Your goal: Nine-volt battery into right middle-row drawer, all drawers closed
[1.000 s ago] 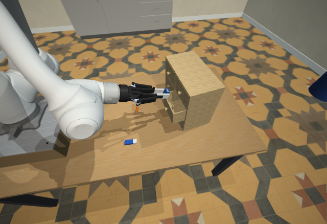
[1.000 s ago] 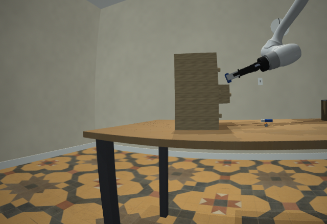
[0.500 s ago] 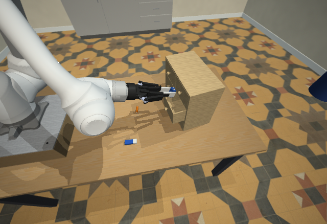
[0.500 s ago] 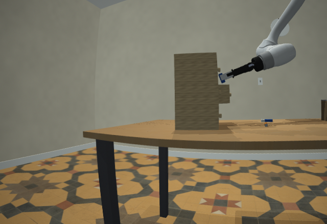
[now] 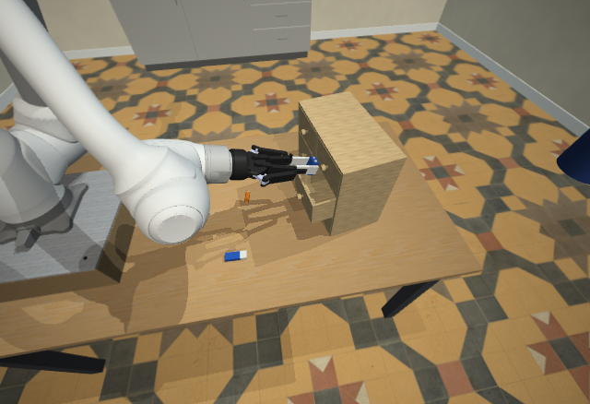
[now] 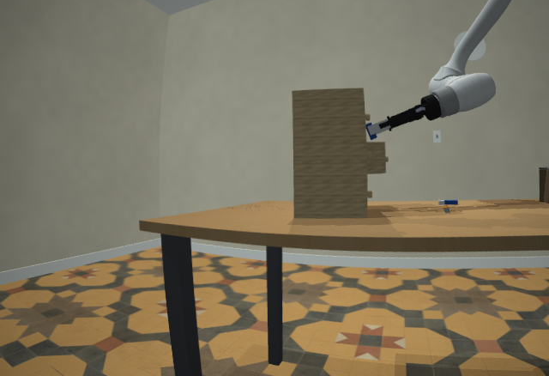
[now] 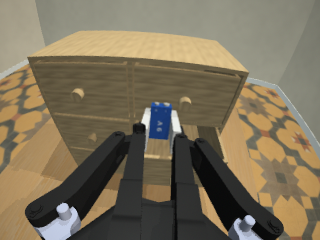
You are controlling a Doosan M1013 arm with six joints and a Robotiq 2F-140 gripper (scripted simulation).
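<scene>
Now: the nine-volt battery 30 mm ahead of my hand. Also, from my hand: white eraser-like block: 230 mm below, 230 mm behind, 110 mm to the right; then small orange cylinder: 230 mm below, 180 mm behind, 110 mm to the left.
</scene>
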